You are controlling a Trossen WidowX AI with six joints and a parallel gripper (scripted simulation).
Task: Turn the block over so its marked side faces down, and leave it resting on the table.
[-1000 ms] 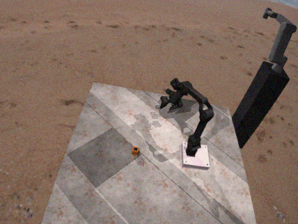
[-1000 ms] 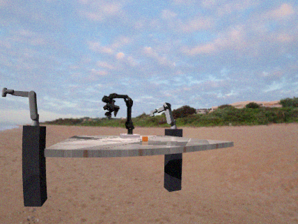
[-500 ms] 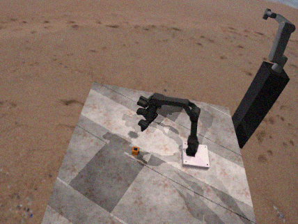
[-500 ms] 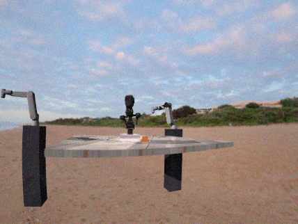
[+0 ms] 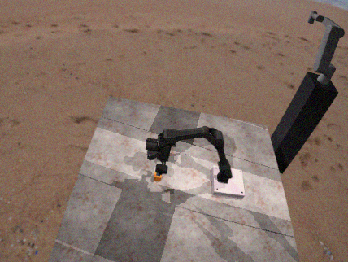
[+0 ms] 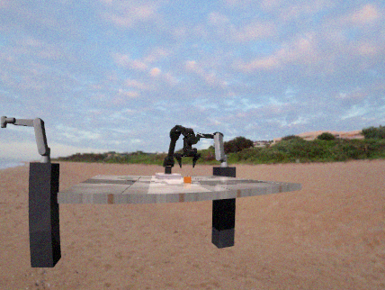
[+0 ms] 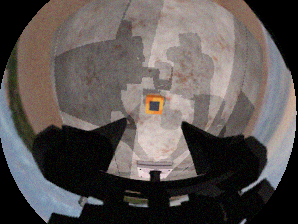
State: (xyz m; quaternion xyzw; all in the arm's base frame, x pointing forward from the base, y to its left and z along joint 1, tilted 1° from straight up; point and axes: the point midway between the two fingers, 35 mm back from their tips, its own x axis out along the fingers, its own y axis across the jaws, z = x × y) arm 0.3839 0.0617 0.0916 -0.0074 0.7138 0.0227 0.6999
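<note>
My gripper tip is 70 mm above the small orange block and 10 mm short of it.
</note>
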